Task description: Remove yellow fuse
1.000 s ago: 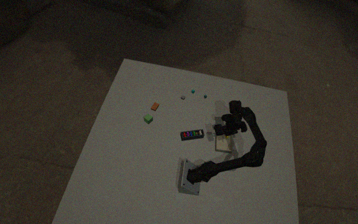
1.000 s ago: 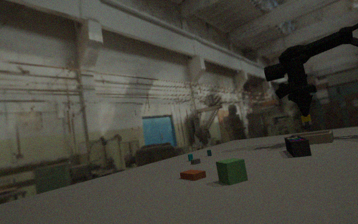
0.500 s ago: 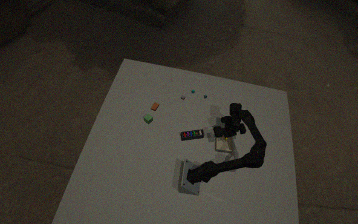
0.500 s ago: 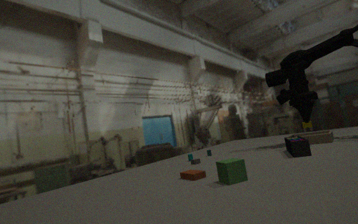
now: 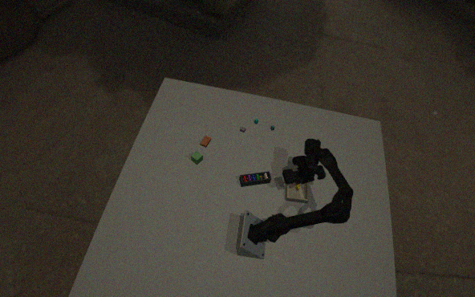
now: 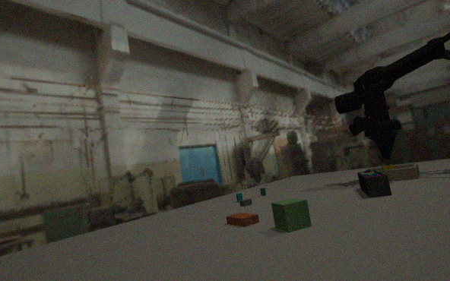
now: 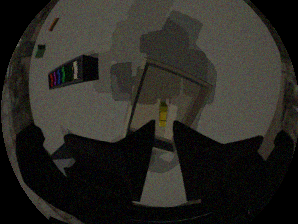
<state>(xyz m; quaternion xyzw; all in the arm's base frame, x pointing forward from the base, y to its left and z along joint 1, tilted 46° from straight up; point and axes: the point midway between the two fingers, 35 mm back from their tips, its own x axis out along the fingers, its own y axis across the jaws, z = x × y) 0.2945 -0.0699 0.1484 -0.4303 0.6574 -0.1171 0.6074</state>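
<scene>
Right now the yellow fuse is 30 mm below my gripper tip. Also, from my gripper tip: green cube (500 mm to the left, 40 mm below, 20 mm ahead); tray (50 mm below); orange block (490 mm to the left, 130 mm ahead, 50 mm below).
</scene>
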